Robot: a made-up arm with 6 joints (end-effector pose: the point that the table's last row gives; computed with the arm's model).
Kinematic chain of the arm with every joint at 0, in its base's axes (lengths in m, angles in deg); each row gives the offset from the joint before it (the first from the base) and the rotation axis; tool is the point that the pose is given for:
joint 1: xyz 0 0 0.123 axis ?
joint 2: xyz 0 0 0 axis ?
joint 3: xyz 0 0 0.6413 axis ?
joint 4: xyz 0 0 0 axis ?
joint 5: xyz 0.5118 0 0 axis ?
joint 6: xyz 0 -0.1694 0 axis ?
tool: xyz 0 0 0
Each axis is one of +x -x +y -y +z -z.
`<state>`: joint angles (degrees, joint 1 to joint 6).
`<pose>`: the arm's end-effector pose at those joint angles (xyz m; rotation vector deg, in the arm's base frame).
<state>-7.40 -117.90 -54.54 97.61 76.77 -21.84</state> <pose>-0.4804 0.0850 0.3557 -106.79 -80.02 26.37</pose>
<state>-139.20 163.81 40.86 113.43 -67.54 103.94</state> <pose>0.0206 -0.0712 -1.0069 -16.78 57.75 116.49</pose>
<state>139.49 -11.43 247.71 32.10 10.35 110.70</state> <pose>0.1959 0.0213 0.2320 55.57 72.40 -64.78</pose>
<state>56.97 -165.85 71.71 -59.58 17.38 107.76</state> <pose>-0.2304 -0.5117 -0.8524 -102.38 82.66 71.60</pose>
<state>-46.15 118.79 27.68 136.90 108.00 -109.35</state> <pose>0.5519 -0.3959 -0.6998 96.60 77.25 75.26</pose>
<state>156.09 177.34 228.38 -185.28 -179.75 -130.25</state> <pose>-0.3787 -0.0166 -0.1098 123.65 4.20 -68.72</pose>
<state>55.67 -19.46 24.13 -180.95 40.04 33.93</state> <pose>-0.0524 0.2236 1.0826 133.22 69.68 25.28</pose>
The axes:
joint 1: +z
joint 2: +y
joint 3: -y
joint 4: -x
joint 5: -y
joint 6: -x

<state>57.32 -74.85 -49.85 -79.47 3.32 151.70</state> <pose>-0.0197 -0.0881 0.3560 -52.47 -51.72 30.49</pose>
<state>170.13 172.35 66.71 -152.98 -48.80 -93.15</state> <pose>0.0990 -0.1704 -0.9847 33.23 86.81 -89.29</pose>
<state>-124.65 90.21 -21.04 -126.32 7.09 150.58</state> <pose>-0.1043 -0.3274 -0.3069 97.81 76.56 -56.49</pose>
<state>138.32 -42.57 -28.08 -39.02 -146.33 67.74</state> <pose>0.0215 0.1571 0.6201 74.50 -4.26 -79.76</pose>
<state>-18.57 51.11 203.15 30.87 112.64 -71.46</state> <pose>-0.0403 -0.1399 0.6888 101.89 79.58 -60.25</pose>
